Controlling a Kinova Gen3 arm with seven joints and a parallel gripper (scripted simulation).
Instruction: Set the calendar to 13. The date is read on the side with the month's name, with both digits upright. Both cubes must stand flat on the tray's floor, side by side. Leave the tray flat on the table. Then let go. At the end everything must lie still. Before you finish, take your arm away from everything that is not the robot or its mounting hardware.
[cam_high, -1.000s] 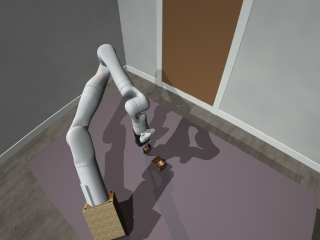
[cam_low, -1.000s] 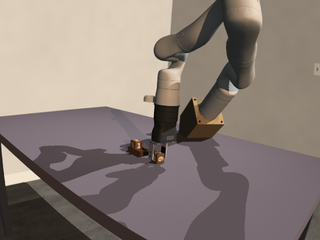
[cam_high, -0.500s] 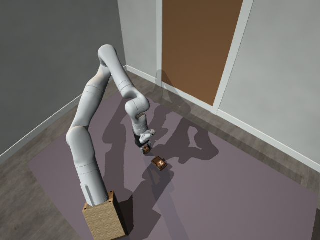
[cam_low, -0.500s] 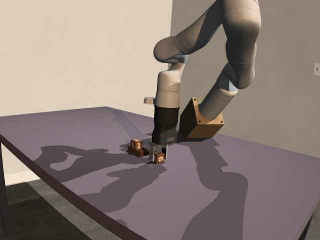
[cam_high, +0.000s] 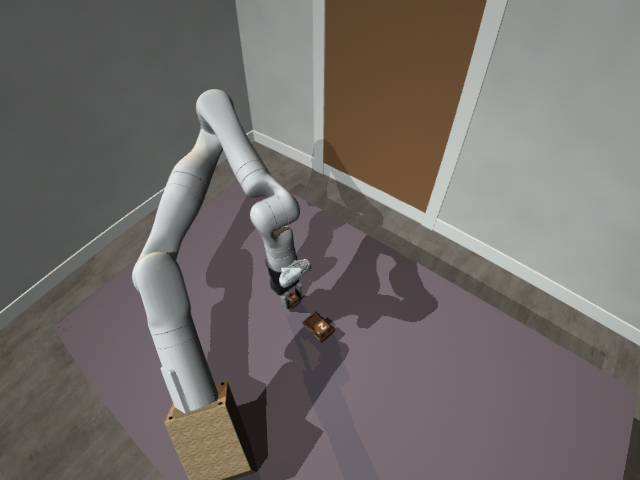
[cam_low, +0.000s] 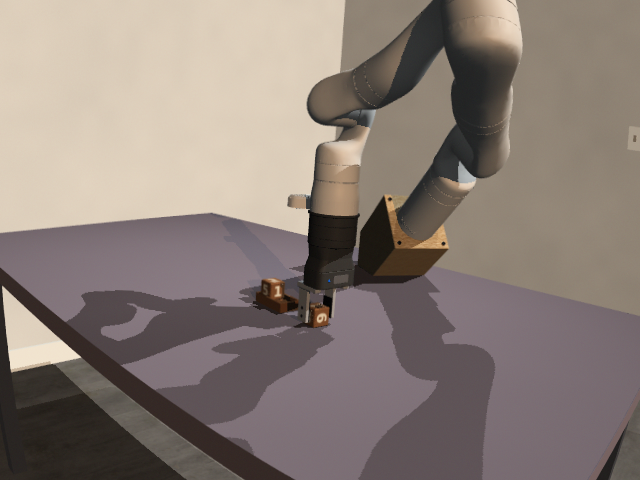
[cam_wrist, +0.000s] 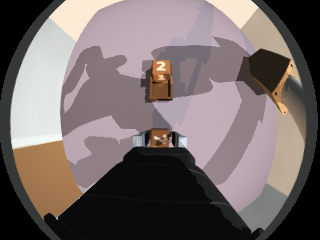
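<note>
Now: hand 110 mm to the left of the tray and 20 mm above it.
</note>
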